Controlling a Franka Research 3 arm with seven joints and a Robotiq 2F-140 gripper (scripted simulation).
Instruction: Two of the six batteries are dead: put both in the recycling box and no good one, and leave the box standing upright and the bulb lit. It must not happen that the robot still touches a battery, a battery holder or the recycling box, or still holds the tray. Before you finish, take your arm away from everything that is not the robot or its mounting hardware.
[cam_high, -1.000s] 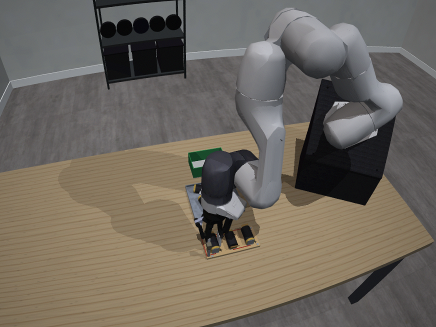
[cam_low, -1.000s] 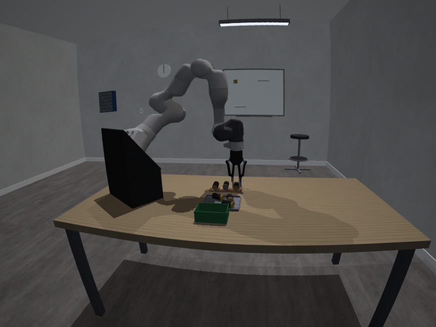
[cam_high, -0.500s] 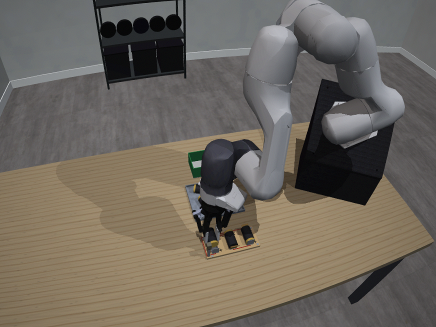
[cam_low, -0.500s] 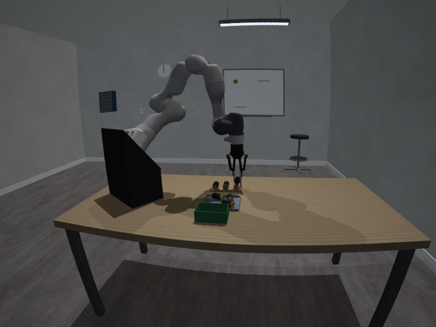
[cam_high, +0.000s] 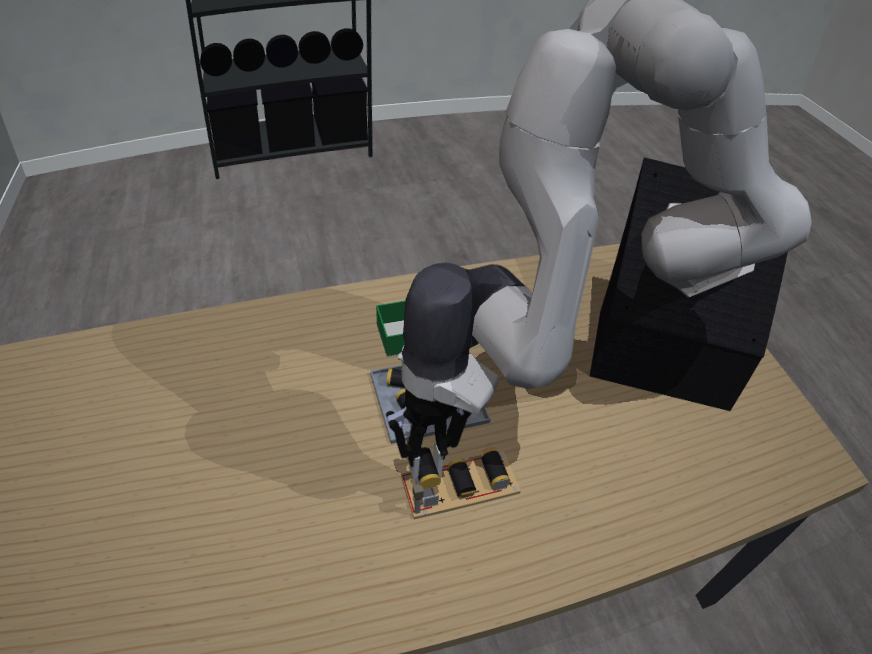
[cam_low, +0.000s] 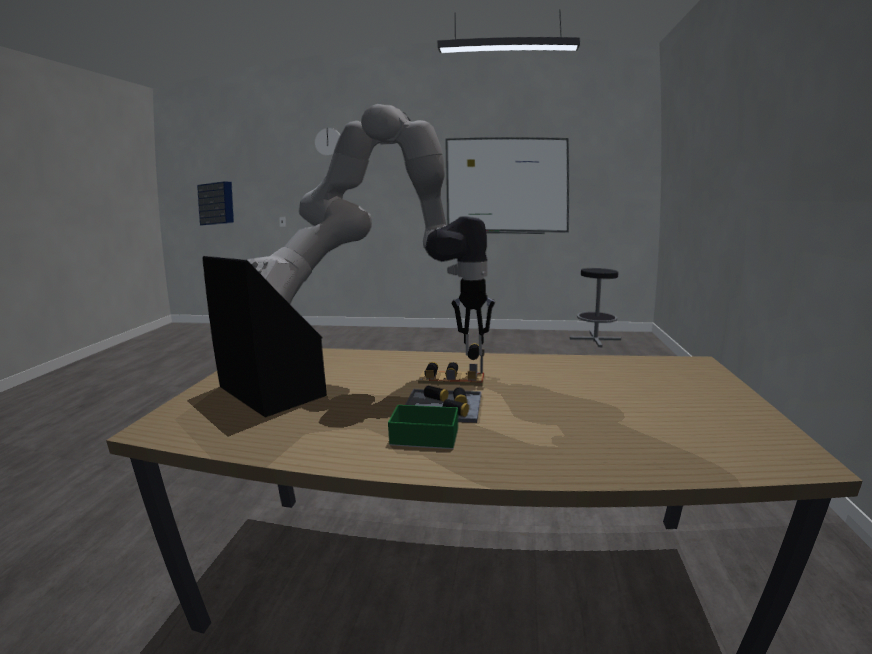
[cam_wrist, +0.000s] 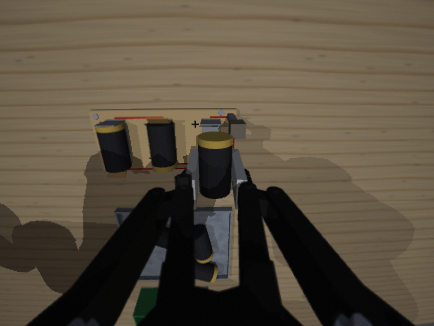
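My hand is 40 mm to the right of the bulb, 40 mm above it and 10 mm short of it. From my hand the other things lie so: grey tray 220 mm to the right, 110 mm below; wooden holder board 110 mm below, 60 mm behind, 20 mm to the right; thin post 80 mm below, 40 mm to the left, 10 mm ahead.
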